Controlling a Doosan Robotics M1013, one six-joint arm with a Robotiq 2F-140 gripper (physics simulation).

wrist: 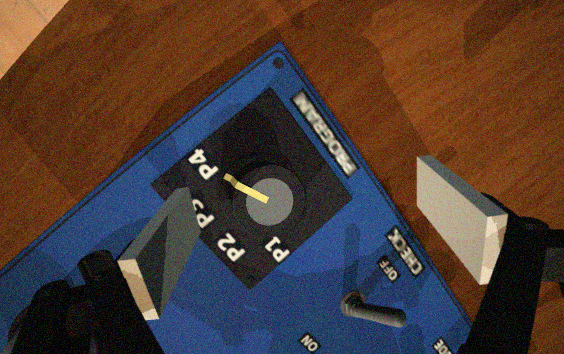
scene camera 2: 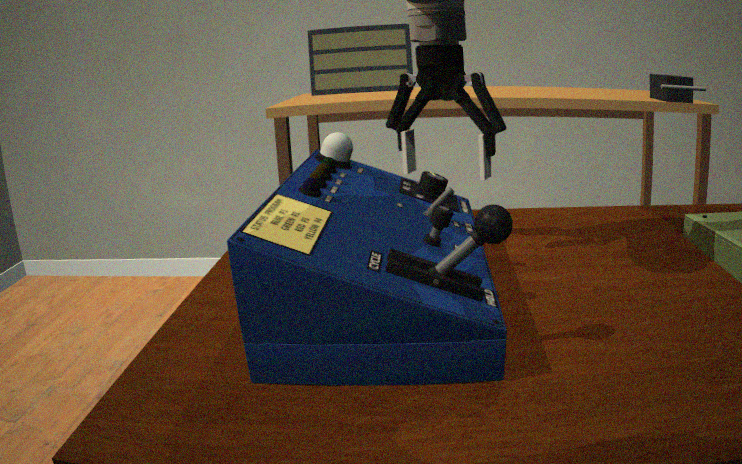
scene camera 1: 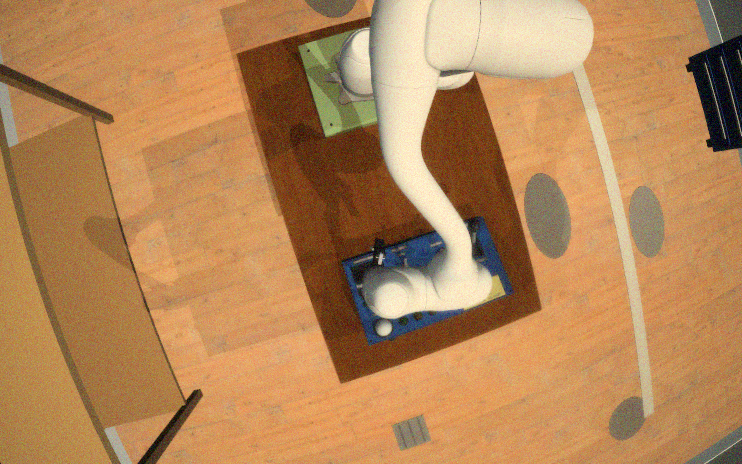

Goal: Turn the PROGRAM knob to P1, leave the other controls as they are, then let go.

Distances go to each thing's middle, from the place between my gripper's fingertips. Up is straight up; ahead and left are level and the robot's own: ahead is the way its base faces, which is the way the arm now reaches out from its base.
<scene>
Right now my hand is 1 cm past the check toggle (wrist: 390,316), 11 cm to the right of it and 1 cm above it. The rest, counted from my hand: blue console (scene camera 2: 330,273): 8 cm ahead, 19 cm to the left, 2 cm below; then ball-topped lever (scene camera 2: 493,224): 8 cm behind, 34 cm to the left, 1 cm above.
</scene>
